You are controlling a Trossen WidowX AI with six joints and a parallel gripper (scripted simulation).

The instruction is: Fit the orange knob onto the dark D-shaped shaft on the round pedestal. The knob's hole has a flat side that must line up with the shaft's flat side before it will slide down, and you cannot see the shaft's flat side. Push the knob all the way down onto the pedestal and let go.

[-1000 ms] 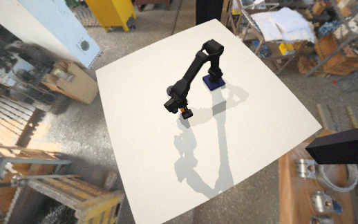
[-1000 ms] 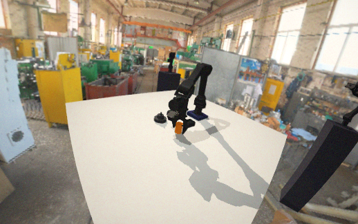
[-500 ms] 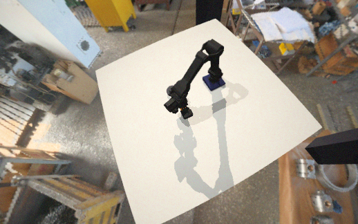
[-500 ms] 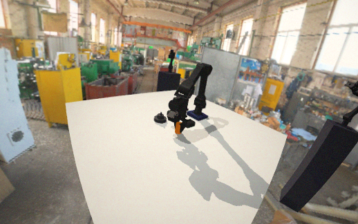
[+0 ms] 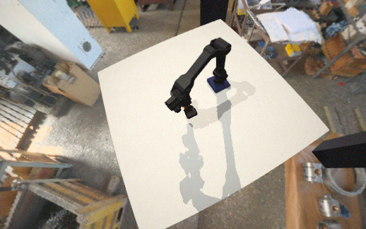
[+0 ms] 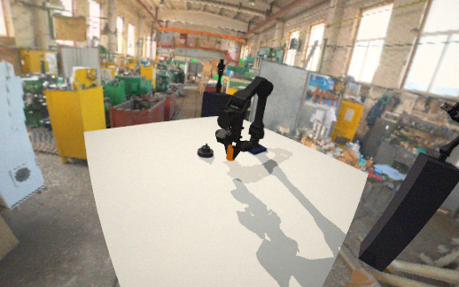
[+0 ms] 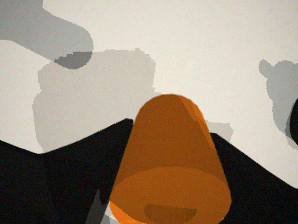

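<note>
My gripper tip is 170 mm to the left of the pedestal, 40 mm above it and 10 mm past it. From my gripper tip the other things lie so: orange knob 20 mm above.
</note>
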